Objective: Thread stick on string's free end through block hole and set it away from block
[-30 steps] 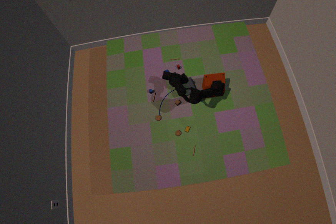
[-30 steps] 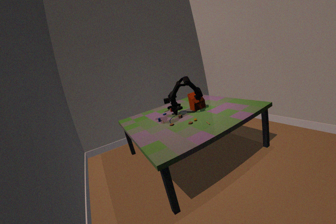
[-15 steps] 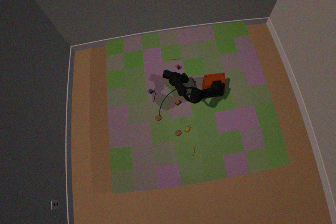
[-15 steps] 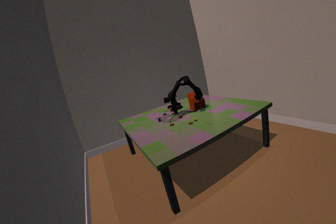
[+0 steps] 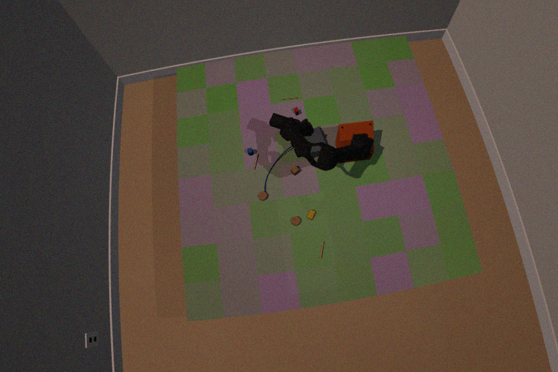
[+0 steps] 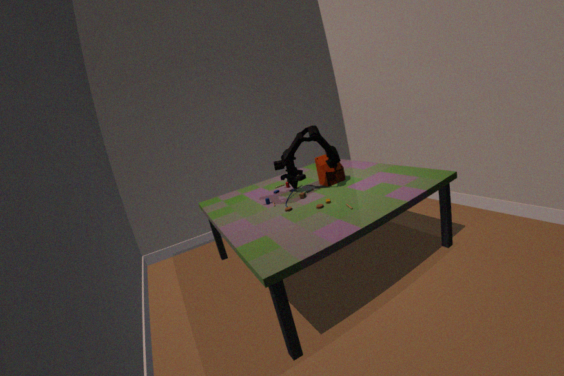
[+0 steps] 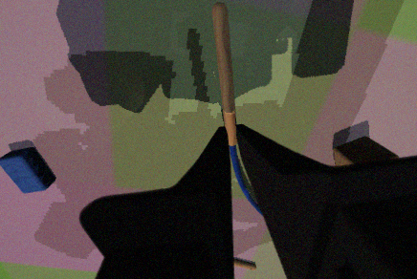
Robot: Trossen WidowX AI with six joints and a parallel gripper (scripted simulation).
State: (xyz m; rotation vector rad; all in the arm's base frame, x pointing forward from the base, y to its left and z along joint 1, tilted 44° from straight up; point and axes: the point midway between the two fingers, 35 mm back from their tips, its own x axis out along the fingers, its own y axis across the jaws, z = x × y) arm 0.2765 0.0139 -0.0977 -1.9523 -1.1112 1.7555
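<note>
The blue cylinder is 21 cm ahead of my gripper tip, 1 cm to the left of it and 1 cm below it. The rest, counted from my gripper tip: blue block (15 cm to the right, 8 cm ahead, 2 cm below); then thin wooden stick (1 cm to the right, 1 cm behind); then wooden block (12 cm to the left, 2 cm ahead, 1 cm below).
</note>
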